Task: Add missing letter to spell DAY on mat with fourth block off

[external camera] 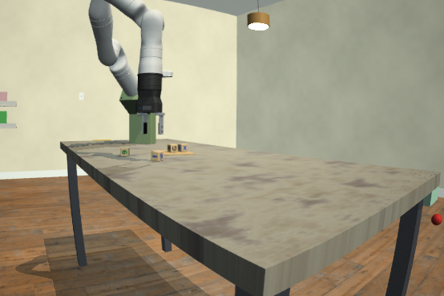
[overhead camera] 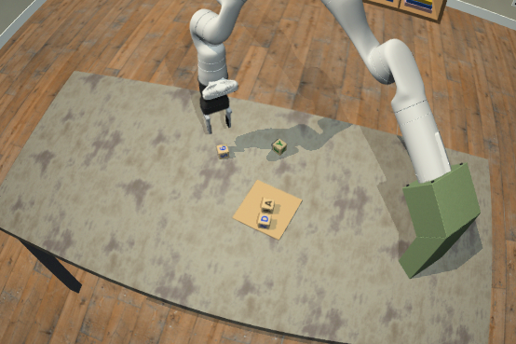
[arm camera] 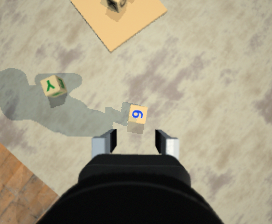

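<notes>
The Y block is 170 mm behind my hand, 10 mm to the left of it and 90 mm below it. Round my hand: 6 block (10 mm behind, 30 mm to the left, 90 mm below); then D block (130 mm behind, 260 mm to the left, 80 mm below).
</notes>
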